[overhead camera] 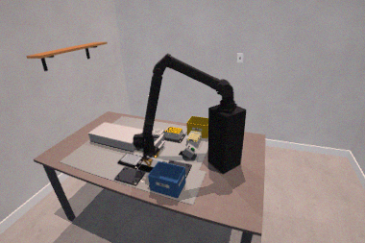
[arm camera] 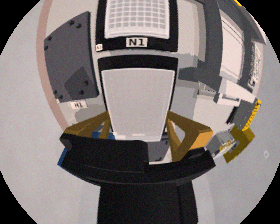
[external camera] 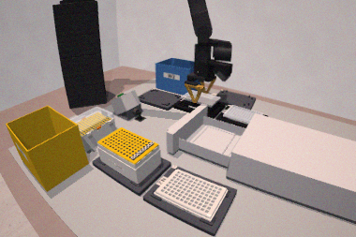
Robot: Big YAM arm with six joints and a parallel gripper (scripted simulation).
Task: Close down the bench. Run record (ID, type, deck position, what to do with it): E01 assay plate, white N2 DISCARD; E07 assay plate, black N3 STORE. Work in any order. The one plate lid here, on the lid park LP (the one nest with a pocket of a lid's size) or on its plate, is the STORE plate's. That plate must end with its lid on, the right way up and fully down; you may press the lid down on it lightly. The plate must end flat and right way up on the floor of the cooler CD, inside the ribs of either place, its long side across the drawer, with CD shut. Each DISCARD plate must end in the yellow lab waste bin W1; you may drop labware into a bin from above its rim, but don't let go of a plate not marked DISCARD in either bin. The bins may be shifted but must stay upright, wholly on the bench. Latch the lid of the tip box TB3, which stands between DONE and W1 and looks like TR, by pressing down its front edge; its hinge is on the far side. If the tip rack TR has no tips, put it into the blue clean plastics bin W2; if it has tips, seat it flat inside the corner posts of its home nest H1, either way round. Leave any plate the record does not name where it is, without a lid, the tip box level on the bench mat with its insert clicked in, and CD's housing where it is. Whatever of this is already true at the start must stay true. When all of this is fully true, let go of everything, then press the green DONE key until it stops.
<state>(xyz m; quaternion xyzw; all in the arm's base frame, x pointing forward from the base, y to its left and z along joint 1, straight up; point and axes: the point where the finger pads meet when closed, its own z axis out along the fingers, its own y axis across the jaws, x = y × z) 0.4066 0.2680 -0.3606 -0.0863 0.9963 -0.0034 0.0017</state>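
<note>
Now: the plate lid right at my hand. From my hand the other things lie so: dark lid park nest 16 cm behind, 6 cm to the right, 4 cm below; then black slab 4 cm below; then black plate 2 cm below.
</note>
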